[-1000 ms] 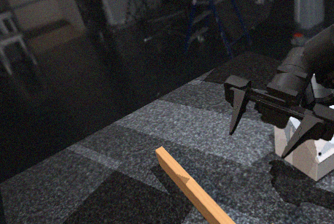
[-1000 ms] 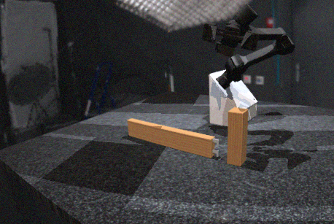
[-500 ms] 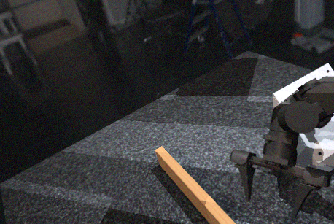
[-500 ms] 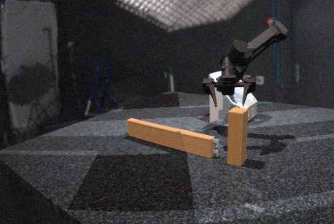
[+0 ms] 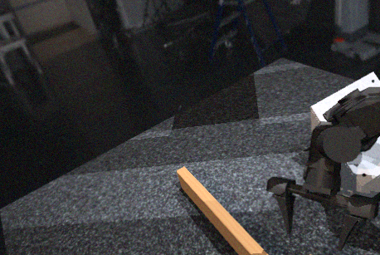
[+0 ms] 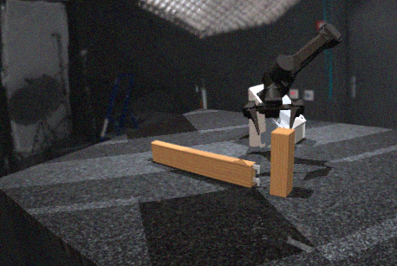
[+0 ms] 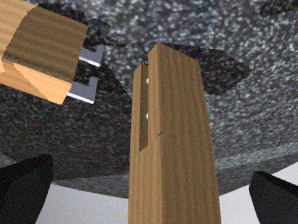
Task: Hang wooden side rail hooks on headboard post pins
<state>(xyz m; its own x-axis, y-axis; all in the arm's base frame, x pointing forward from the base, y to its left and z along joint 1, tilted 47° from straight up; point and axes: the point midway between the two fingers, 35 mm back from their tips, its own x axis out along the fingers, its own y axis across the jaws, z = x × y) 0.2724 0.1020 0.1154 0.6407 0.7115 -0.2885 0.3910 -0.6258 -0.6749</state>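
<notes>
Now: the wooden headboard post 6 cm below my gripper tip, 6 cm ahead of it and 5 cm to the left of it.
</notes>
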